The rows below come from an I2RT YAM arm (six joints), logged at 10 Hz.
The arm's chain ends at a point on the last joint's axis. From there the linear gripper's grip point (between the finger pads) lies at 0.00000 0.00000 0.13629 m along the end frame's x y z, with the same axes.
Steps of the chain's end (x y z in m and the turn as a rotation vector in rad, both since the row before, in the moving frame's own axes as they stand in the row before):
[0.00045 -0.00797 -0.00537 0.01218 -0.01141 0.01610]
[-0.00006 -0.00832 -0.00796 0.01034 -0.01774 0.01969]
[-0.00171 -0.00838 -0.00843 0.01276 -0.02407 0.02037]
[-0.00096 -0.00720 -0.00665 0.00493 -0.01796 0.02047]
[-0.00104 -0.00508 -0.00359 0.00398 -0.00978 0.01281]
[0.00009 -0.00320 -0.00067 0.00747 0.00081 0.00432]
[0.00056 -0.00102 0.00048 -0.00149 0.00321 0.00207]
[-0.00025 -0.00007 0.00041 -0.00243 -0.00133 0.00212]
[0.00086 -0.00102 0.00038 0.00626 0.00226 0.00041]
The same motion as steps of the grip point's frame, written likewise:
[-0.00109 -0.00964 -0.00539 0.01218 -0.01141 0.01610]
[-0.00246 -0.00975 -0.00799 0.01034 -0.01774 0.01969]
[-0.00497 -0.01015 -0.00848 0.01276 -0.02407 0.02037]
[-0.00340 -0.00790 -0.00667 0.00493 -0.01796 0.02047]
[-0.00237 -0.00563 -0.00360 0.00398 -0.00978 0.01281]
[0.00020 -0.00422 -0.00067 0.00747 0.00081 0.00432]
[0.00100 -0.00082 0.00048 -0.00149 0.00321 0.00207]
[-0.00043 0.00026 0.00041 -0.00243 -0.00133 0.00212]
[0.00117 -0.00187 0.00038 0.00626 0.00226 0.00041]

